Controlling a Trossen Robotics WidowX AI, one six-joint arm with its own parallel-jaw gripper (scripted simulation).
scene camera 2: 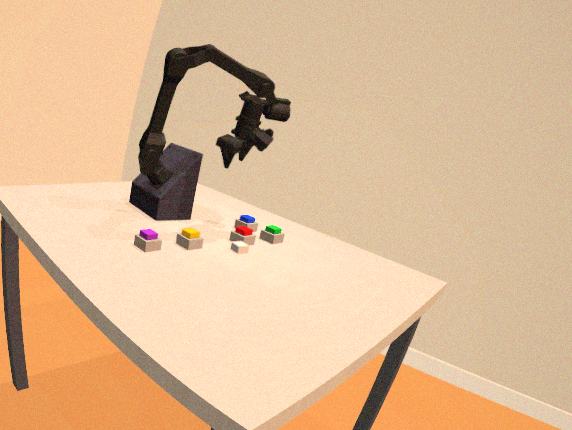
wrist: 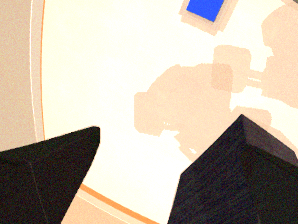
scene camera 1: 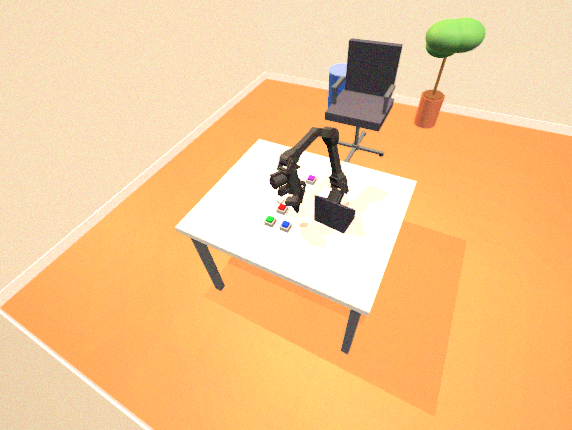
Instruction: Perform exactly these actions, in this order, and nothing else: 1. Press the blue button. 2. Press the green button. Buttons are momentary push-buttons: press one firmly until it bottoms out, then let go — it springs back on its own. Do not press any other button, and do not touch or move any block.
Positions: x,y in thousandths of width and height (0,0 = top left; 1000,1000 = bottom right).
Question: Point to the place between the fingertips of my gripper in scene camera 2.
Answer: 408,383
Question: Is my gripper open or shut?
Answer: Open.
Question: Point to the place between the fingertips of my gripper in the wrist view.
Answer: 582,645
